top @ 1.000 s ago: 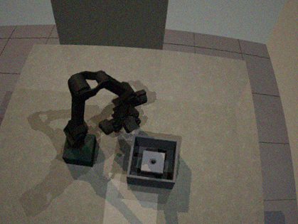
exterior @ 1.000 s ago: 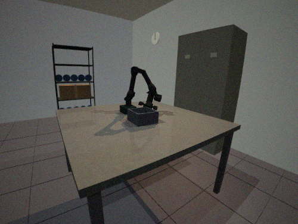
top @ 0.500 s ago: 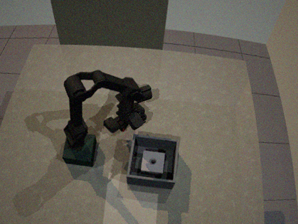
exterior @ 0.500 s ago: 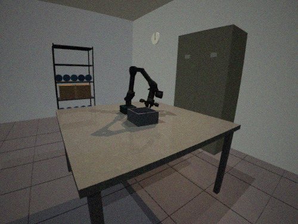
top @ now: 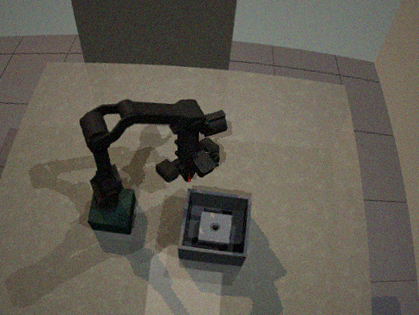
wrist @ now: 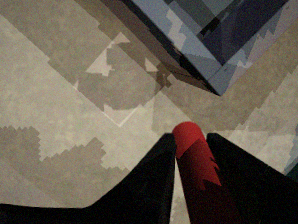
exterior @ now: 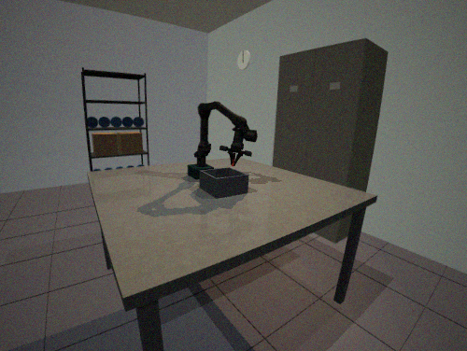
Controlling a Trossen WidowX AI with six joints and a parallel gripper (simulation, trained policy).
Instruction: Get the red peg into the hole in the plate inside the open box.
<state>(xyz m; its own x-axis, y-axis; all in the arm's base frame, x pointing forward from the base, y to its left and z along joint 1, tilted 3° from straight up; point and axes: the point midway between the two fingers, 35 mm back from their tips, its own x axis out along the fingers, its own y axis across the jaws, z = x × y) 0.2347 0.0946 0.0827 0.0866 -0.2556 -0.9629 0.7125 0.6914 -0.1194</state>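
The pale plate lies 90 mm ahead of my gripper tip, 120 mm to the right of it and 60 mm below it. Round my gripper tip: dark box (90 mm ahead, 120 mm to the right, 80 mm below); then red peg (10 mm to the left, 30 mm above).
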